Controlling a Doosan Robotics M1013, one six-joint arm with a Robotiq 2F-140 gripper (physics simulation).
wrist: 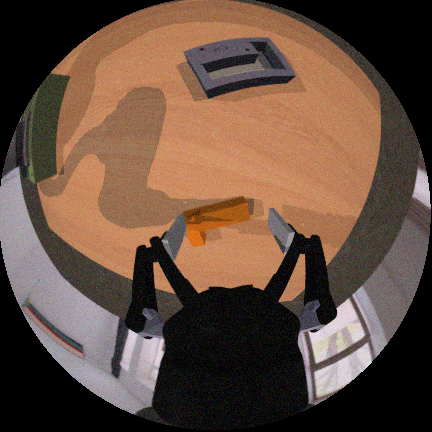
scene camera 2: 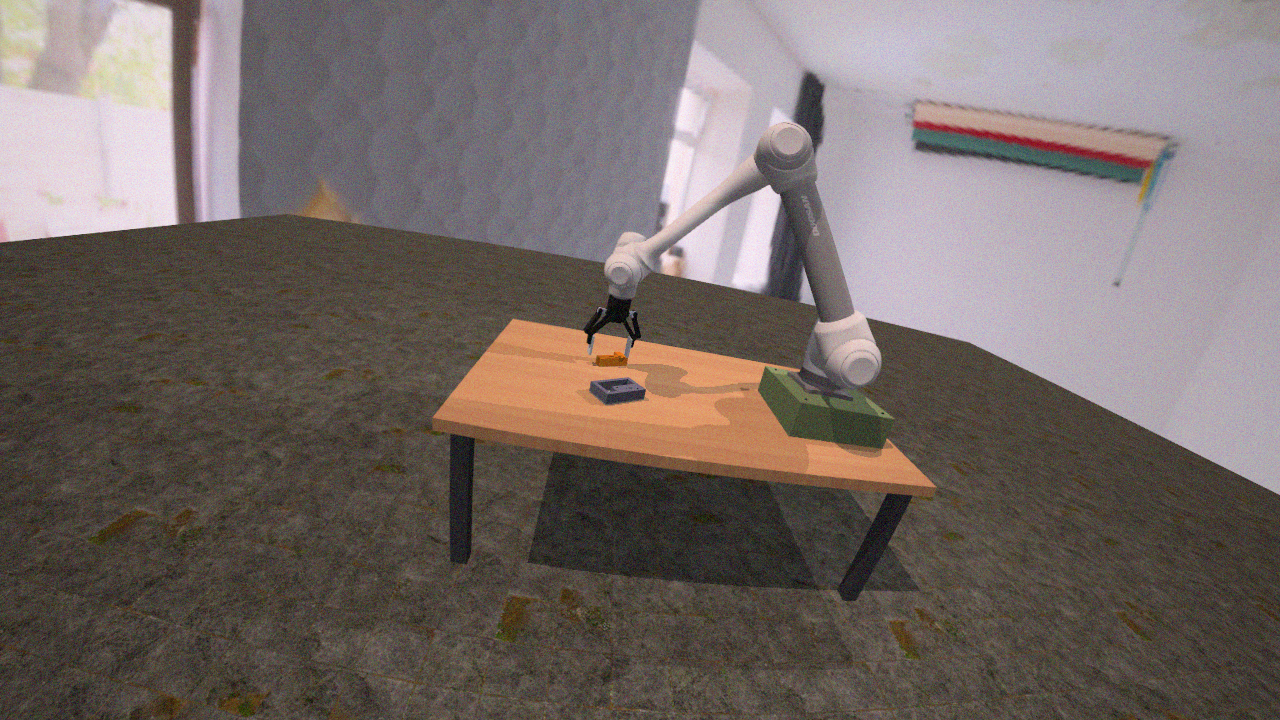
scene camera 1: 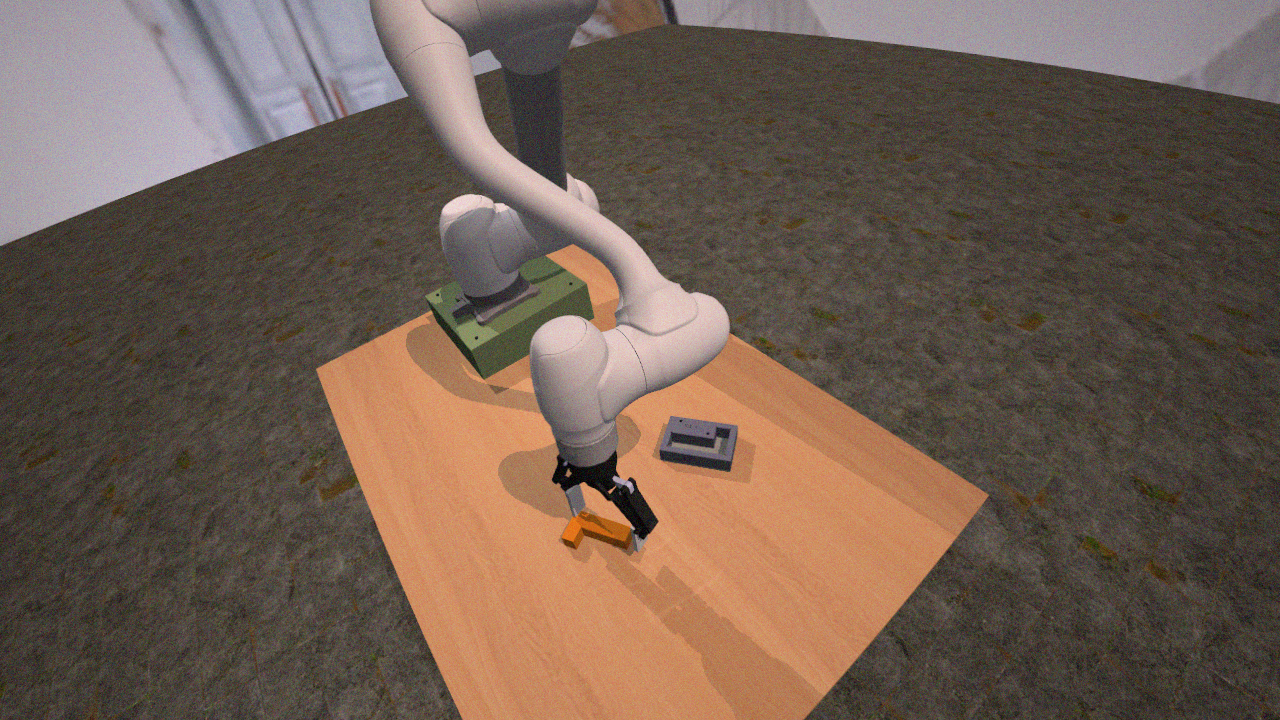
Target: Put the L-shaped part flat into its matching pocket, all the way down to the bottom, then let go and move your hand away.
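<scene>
The orange L-shaped part lies on the table, outside the pocket. In the wrist view its long arm runs across the space between the fingers, and its short arm points toward the gripper body near the left finger. My gripper is wide open and low over the part, with one finger beyond each end of the long arm. The left finger looks close to the part; contact cannot be told. The grey-blue block has an empty L-shaped pocket and stands apart from the part.
The wooden table carries the green base block under the arm. The pocket block stands between the part and one long table edge. The arm's shadow falls across the table.
</scene>
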